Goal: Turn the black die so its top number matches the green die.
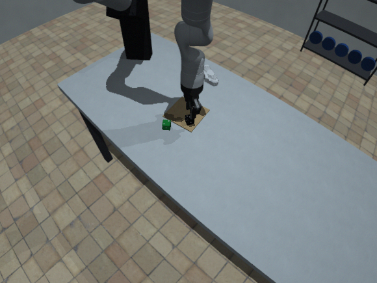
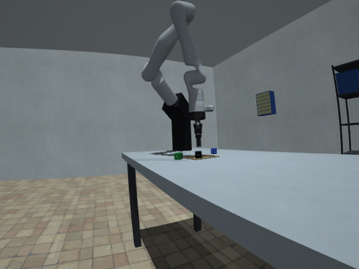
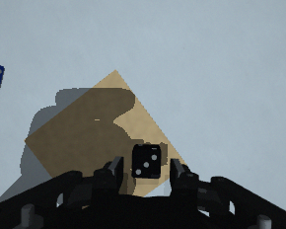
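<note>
Now: the black die 50 mm below my hand. The rest, counted from my hand: tan mat (30 mm behind, 40 mm to the left, 70 mm below); then blue die (60 mm behind, 200 mm to the left, 60 mm below); then green die (70 mm behind, 60 mm to the right, 60 mm below).
</note>
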